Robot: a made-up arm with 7 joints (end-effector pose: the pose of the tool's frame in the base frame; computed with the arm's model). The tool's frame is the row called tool.
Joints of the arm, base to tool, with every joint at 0 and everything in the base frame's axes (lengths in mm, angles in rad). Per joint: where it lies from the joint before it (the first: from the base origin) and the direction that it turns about. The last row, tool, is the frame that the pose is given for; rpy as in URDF.
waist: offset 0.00 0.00 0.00 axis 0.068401 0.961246 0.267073
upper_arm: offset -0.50 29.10 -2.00 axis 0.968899 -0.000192 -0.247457
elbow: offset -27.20 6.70 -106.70 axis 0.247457 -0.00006 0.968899
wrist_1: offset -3.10 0.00 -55.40 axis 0.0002 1 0.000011
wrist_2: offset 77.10 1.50 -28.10 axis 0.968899 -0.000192 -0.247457
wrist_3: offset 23.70 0.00 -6.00 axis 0.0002 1 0.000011
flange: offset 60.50 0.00 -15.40 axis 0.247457 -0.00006 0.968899
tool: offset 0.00 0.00 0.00 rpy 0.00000 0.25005 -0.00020
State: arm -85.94 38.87 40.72 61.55 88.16 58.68 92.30
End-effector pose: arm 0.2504 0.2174 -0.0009 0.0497 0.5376 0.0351 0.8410
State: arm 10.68 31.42 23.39 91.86 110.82 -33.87 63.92
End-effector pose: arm -0.1307 0.1715 -0.2612 0.6594 0.6164 0.3388 -0.2652
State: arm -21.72 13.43 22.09 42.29 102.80 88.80 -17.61
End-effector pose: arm 0.1049 0.1689 -0.1978 0.2537 0.5199 0.6989 0.4206
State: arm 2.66 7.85 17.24 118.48 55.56 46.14 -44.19
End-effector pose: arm -0.1746 0.0827 -0.2365 0.0812 0.1590 -0.9616 0.2083
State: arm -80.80 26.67 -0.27 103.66 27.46 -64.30 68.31
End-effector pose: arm 0.2987 0.0718 -0.0875 0.8488 0.1584 -0.3450 0.3681
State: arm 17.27 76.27 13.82 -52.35 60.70 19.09 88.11
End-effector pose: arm 0.1152 0.0957 -0.0223 0.3275 0.4444 -0.7861 0.2780
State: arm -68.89 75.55 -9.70 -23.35 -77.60 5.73 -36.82
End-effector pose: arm 0.1727 0.0678 0.1086 0.7074 0.1752 -0.3128 -0.6092
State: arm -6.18 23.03 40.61 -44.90 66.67 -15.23 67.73
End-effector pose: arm 0.1076 0.1190 -0.0311 0.2757 0.5003 -0.6423 0.5110
